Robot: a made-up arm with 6 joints.
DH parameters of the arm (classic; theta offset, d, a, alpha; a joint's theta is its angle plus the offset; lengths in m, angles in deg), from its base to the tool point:
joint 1: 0 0.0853 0 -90
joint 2: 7.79 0 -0.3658 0
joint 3: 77.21 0 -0.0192 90
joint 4: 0 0.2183 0 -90
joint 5: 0 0 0.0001 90
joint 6: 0 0.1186 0 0
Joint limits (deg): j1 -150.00..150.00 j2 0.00..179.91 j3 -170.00..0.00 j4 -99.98..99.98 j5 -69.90..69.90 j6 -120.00..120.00
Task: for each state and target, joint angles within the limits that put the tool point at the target. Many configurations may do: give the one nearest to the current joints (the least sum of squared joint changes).
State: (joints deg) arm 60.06 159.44 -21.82 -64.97 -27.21 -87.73
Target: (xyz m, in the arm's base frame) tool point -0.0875 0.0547 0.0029
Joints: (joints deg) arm 103.50 166.93 0.00 -89.21 -37.62 -87.73
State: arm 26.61 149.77 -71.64 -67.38 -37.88 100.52
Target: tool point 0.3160 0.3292 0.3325
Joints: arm 36.06 107.63 -76.84 -67.56 -46.98 100.52
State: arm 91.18 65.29 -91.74 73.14 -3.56 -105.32
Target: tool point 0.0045 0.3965 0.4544
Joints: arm 90.19 91.52 -84.34 73.26 -2.98 -105.32
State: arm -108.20 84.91 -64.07 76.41 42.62 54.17
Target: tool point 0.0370 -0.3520 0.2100
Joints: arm -96.76 103.20 -53.35 74.37 43.14 54.17
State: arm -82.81 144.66 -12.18 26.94 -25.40 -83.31
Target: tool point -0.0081 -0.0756 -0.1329
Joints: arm -83.04 179.91 -15.61 24.88 -20.22 -83.31
